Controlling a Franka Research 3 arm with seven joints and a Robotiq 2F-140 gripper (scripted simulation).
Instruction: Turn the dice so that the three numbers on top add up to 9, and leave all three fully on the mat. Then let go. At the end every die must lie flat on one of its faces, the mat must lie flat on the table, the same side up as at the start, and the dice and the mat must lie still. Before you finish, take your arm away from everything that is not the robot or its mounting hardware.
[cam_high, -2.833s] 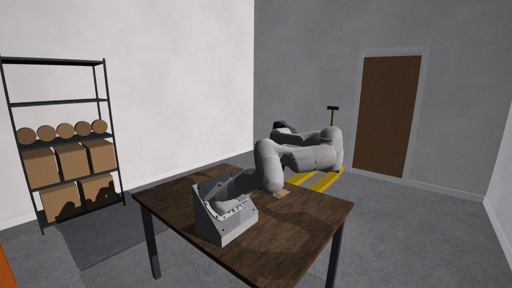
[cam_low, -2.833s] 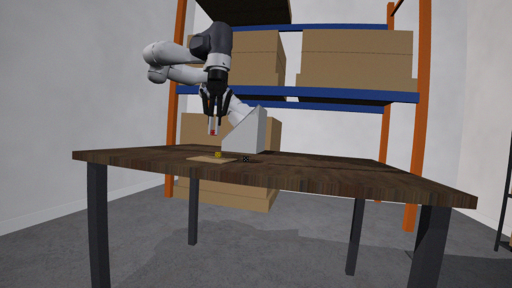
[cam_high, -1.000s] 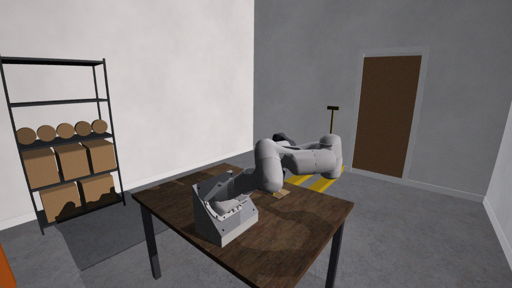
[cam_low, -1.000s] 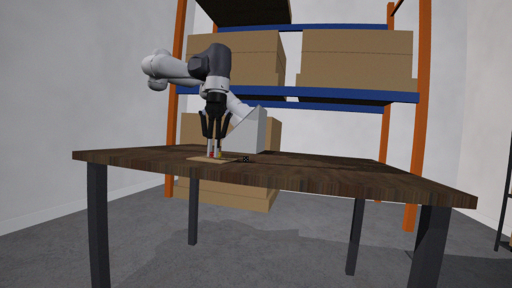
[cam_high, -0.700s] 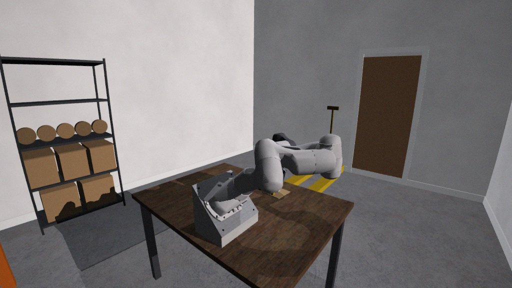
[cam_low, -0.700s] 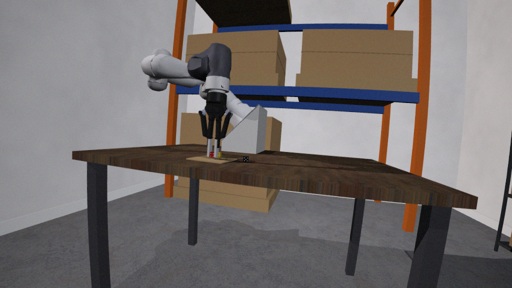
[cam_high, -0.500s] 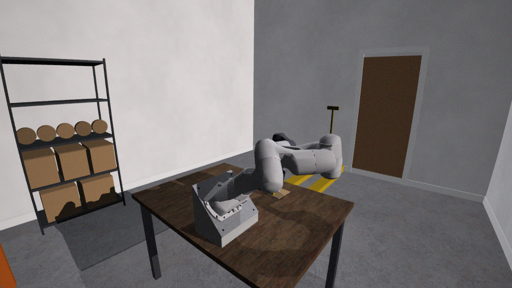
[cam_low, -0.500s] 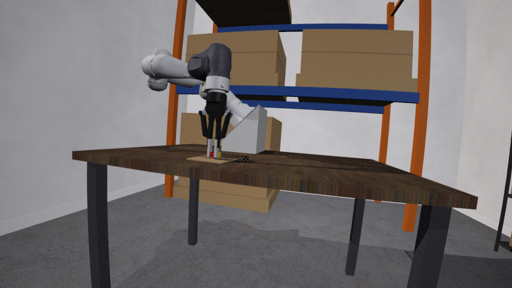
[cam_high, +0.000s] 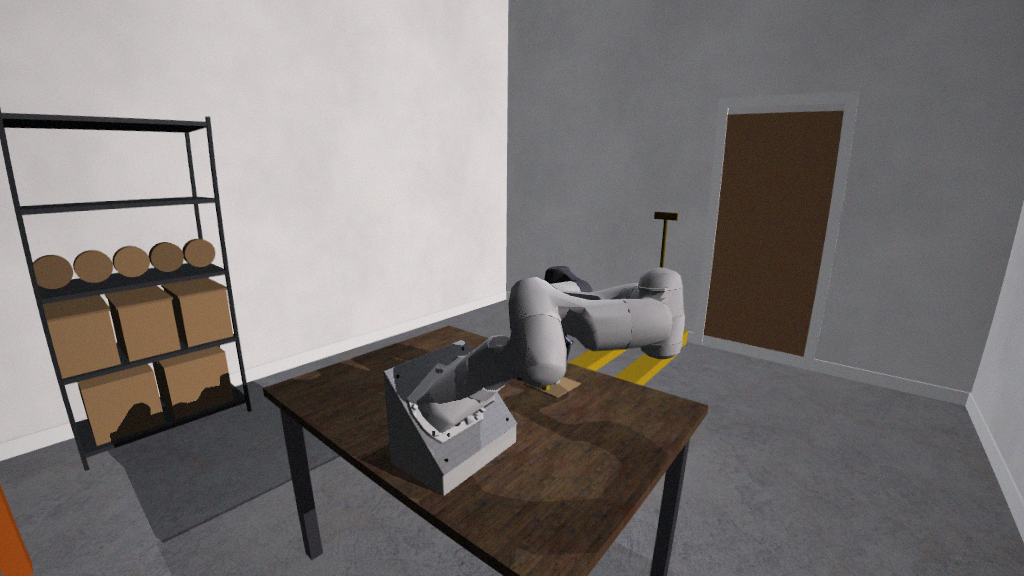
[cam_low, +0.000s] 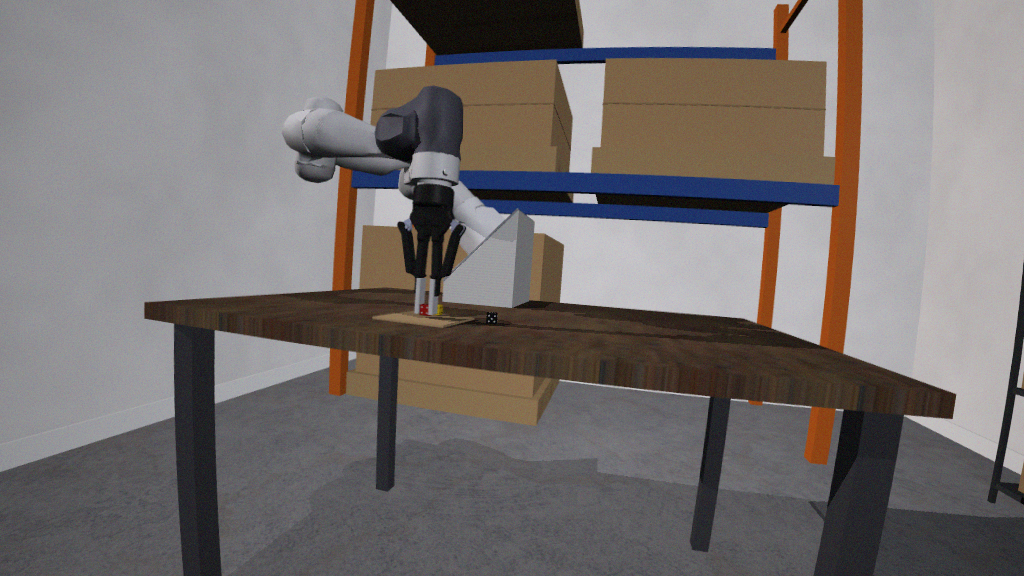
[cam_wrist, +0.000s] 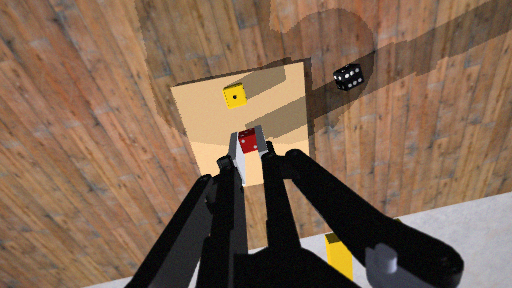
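My hand is 3 cm above the red die. The rest, counted from my hand: yellow die 5 cm behind, 3 cm below, 1 cm to the left; black die 12 cm to the left, 3 cm below, 2 cm behind; tan mat 4 cm below.
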